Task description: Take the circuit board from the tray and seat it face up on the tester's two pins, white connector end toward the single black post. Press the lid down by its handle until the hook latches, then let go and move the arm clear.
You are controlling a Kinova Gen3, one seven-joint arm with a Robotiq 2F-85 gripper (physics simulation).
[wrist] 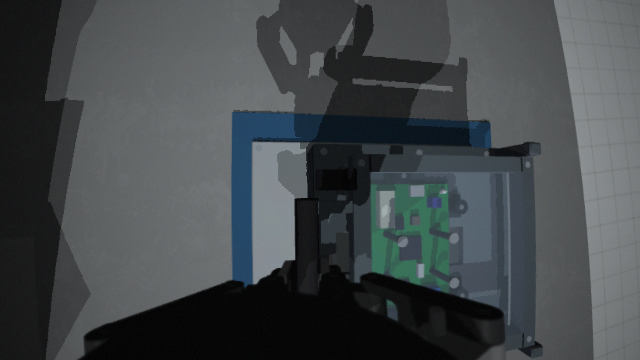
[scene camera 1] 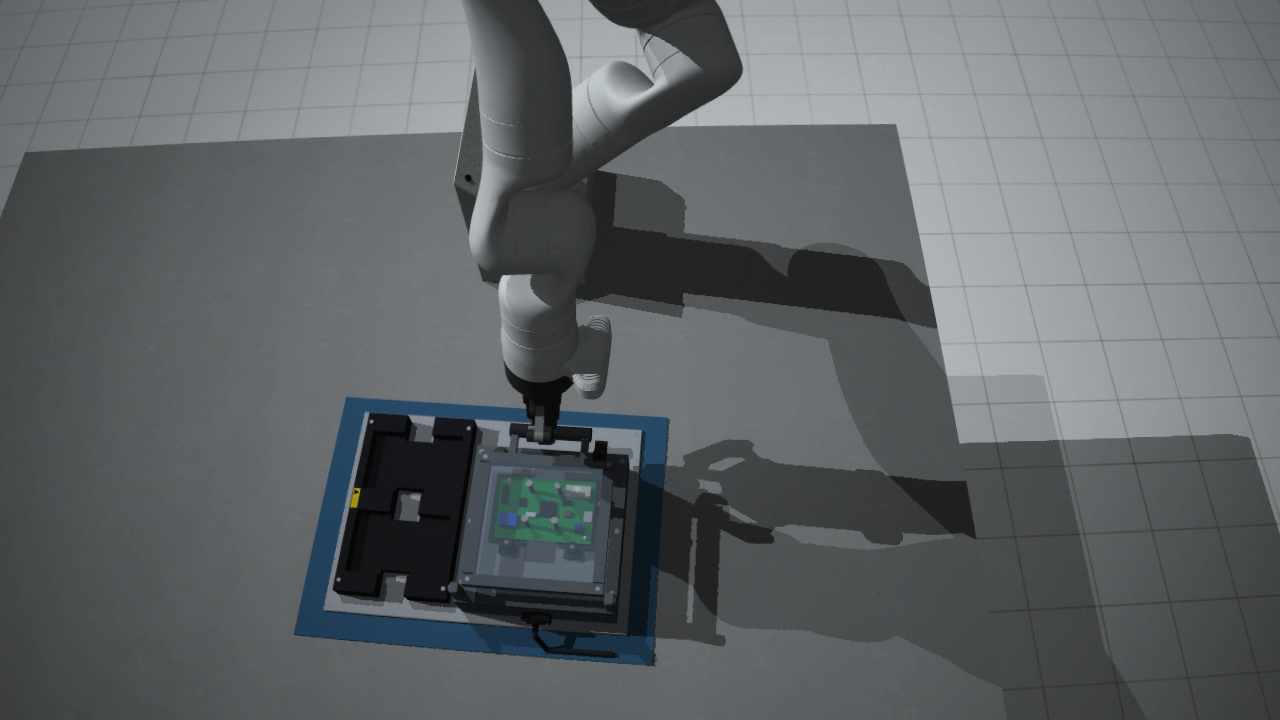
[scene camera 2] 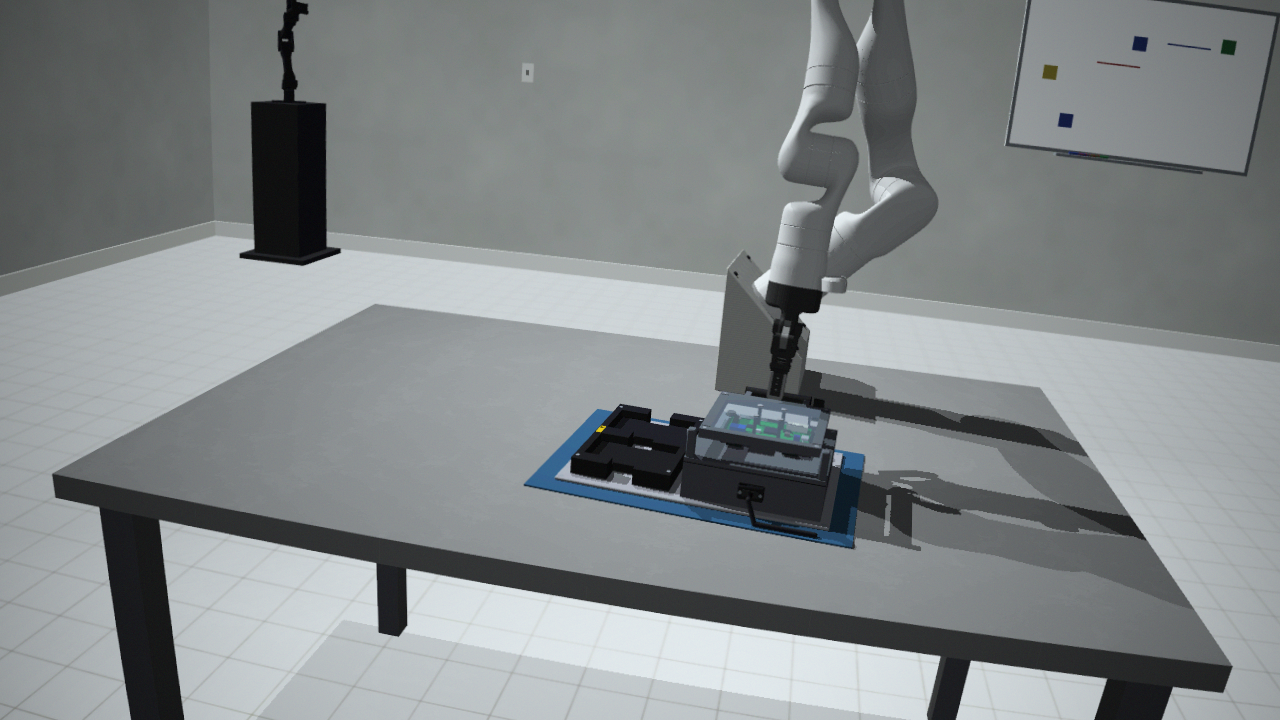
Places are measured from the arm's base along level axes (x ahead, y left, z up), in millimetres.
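Pixels of known places: gripper, fingertip midpoint: [wrist: 307, 274] [scene camera 1: 546, 433] [scene camera 2: 774, 398].
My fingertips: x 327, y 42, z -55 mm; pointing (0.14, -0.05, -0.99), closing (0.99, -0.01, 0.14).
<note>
Behind a point stands the place of what it marks.
My gripper [scene camera 1: 540, 436] {x 327, y 42, z -55 mm} [scene camera 2: 776, 392] {x 327, y 42, z -55 mm} is shut on the black bar handle [scene camera 1: 572, 434] {x 333, y 72, z -45 mm} [wrist: 307, 230] {x 328, y 73, z -45 mm} at the back of the clear lid. The grey-framed lid [scene camera 1: 528, 583] {x 501, y 33, z -47 mm} [scene camera 2: 760, 437] {x 504, y 38, z -47 mm} [wrist: 527, 250] {x 499, y 39, z -47 mm} lies low over the dark tester [scene camera 2: 796, 501] {x 522, y 92, z -115 mm}. The green circuit board [scene camera 1: 546, 510] [scene camera 2: 765, 428] [wrist: 425, 220] shows through it, face up, its white connector [scene camera 1: 580, 490] {x 391, y 82, z -65 mm} [wrist: 385, 209] {x 390, y 79, z -65 mm} at the back right in scene camera 1. The board hides the pins. A black block [scene camera 1: 600, 450] {x 349, y 103, z -52 mm} [wrist: 336, 179] {x 351, y 104, z -52 mm} stands beside the handle; whether a hook has caught the lid cannot be told. The black tray [scene camera 1: 420, 465] {x 343, y -117, z -125 mm} [scene camera 2: 657, 470] {x 496, y -86, z -115 mm} holds no board.
The tray and tester share a white base plate on a blue mat [scene camera 1: 322, 573] {x 474, y -223, z -141 mm} [scene camera 2: 554, 474] {x 503, y -219, z -141 mm} [wrist: 242, 200] {x 274, y 91, z -141 mm}. A black cable [scene camera 1: 572, 649] {x 554, y 75, z -136 mm} [scene camera 2: 778, 530] {x 558, y 76, z -140 mm} runs from the tester's front. The grey arm mount [scene camera 2: 738, 349] {x 71, y -38, z -67 mm} stands behind the gripper.
</note>
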